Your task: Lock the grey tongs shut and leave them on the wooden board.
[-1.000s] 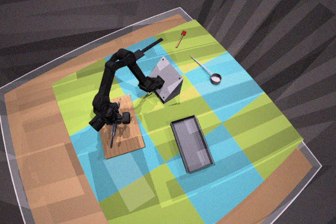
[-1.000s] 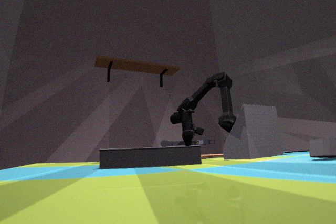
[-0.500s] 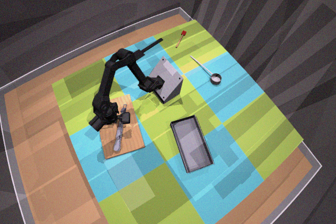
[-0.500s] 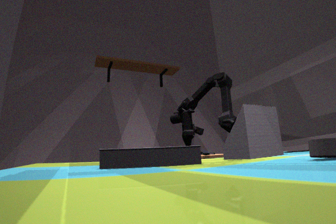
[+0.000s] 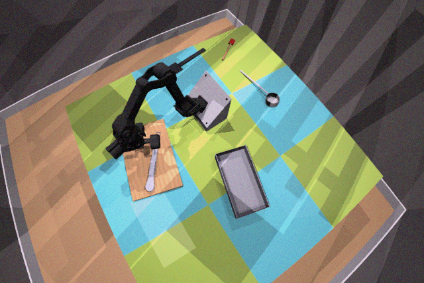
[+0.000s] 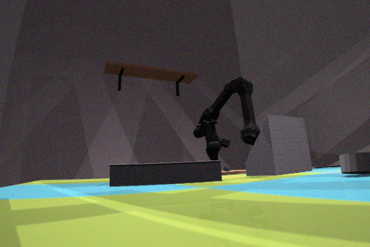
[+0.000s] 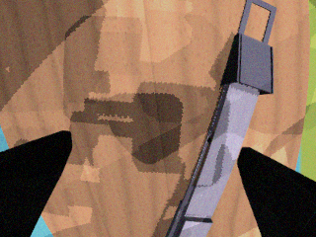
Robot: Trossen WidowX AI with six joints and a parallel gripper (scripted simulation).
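Right now the yellow lock piece is 30 mm ahead of my gripper tip, 30 mm to the left of it and 30 mm below it. Also, from my gripper tip: wooden board: 40 mm ahead, 10 mm to the right, 40 mm below; then dark roasting tin: 410 mm ahead, 240 mm to the left, 20 mm below; then black spatula: 320 mm behind, 470 mm to the left, 50 mm below.
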